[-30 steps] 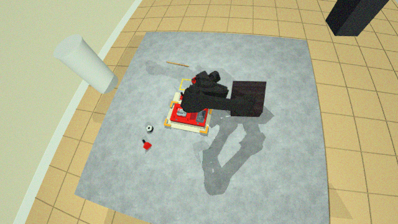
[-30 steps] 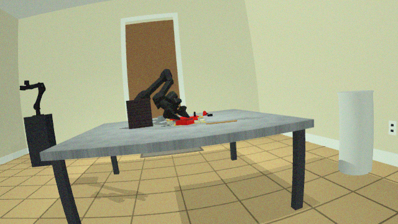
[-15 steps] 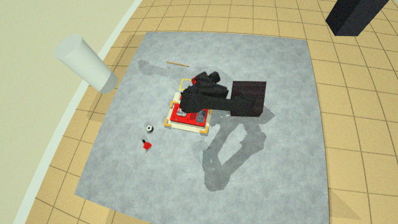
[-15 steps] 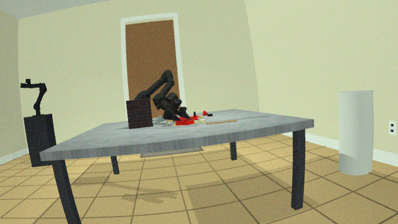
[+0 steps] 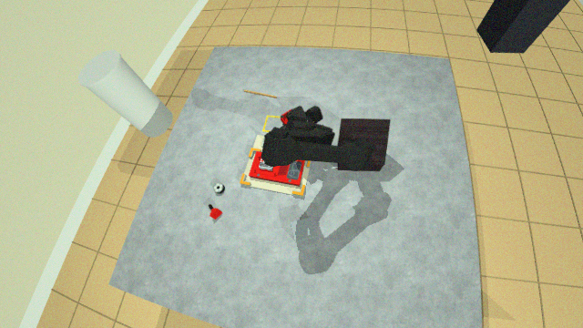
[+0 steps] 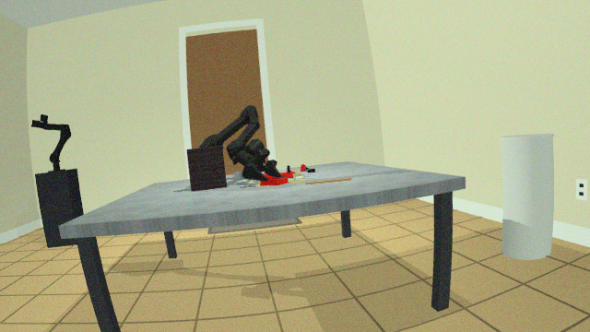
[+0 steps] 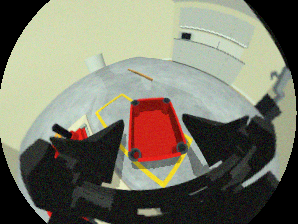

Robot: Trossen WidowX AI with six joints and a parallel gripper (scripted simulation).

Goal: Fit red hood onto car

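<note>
Right now the red hood is 1 cm below my gripper tip. From my gripper tip the other things lie so: wheel 30 cm to the left, 28 cm ahead, 1 cm below; thin wooden stick 17 cm to the right, 16 cm ahead, 2 cm below; engine block 22 cm to the left, 9 cm ahead.
</note>
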